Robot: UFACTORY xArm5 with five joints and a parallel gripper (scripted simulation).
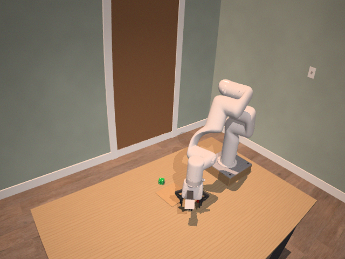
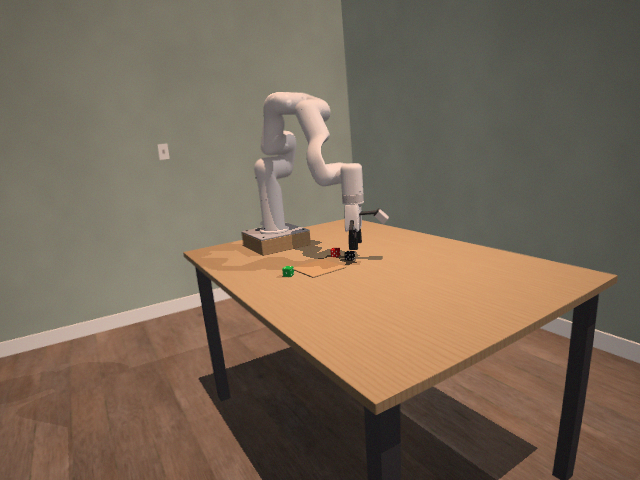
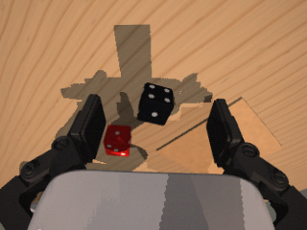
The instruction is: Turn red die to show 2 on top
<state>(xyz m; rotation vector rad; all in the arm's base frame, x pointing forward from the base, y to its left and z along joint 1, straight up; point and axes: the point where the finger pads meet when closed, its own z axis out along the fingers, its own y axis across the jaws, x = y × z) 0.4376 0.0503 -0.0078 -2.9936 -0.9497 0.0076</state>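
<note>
The black die is 5 cm below my hand, 2 cm behind it and 1 cm to the right of it. The rest, counted from my hand: tan mat 15 cm to the right, 6 cm below, 4 cm behind; red die 10 cm behind, 5 cm below, 1 cm to the right; green die 26 cm to the right, 6 cm behind, 5 cm below.
</note>
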